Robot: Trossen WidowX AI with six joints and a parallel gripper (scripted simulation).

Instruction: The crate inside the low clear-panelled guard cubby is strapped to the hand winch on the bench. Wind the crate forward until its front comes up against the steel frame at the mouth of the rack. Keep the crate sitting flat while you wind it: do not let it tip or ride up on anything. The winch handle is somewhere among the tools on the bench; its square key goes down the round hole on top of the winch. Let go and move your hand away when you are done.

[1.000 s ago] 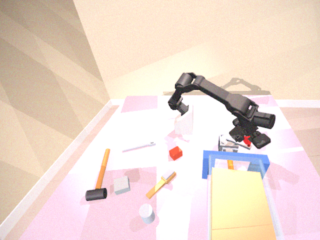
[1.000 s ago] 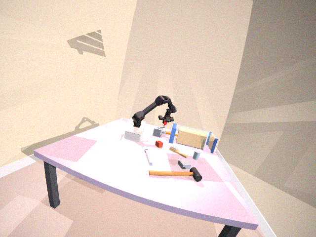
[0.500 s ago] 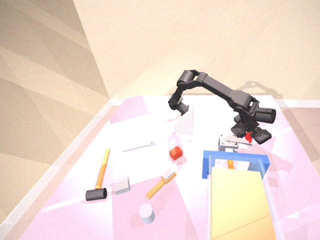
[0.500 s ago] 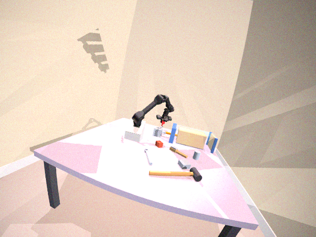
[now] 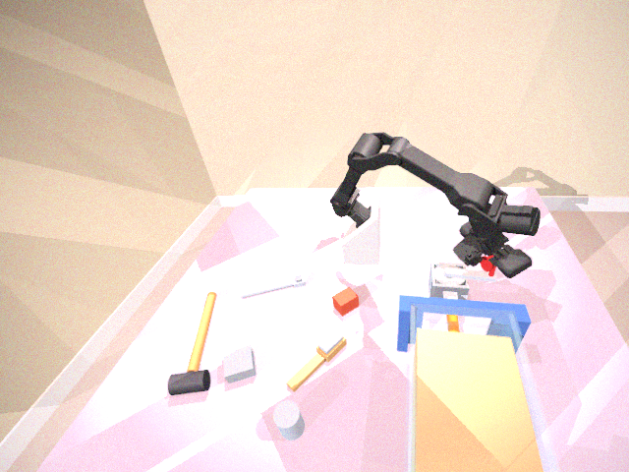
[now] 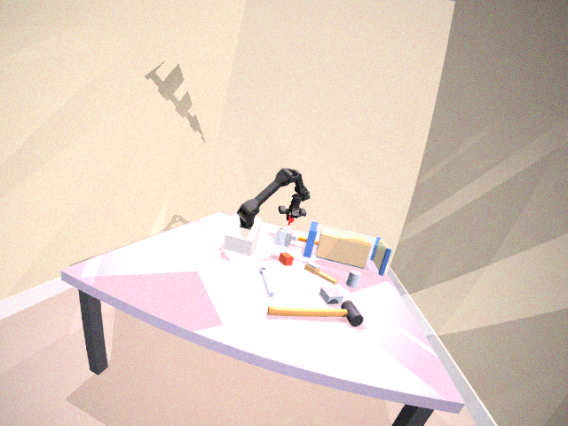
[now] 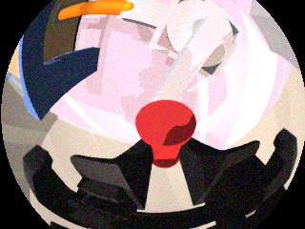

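Right now my gripper tip is 5 cm to the left of the crank handle and 3 cm above it. Also, from my gripper tip: grey winch: 2 cm behind, 12 cm to the right, 10 cm below; then frame: 16 cm ahead, 12 cm to the right, 3 cm below; then red knob: 1 cm ahead, 1 cm to the right.
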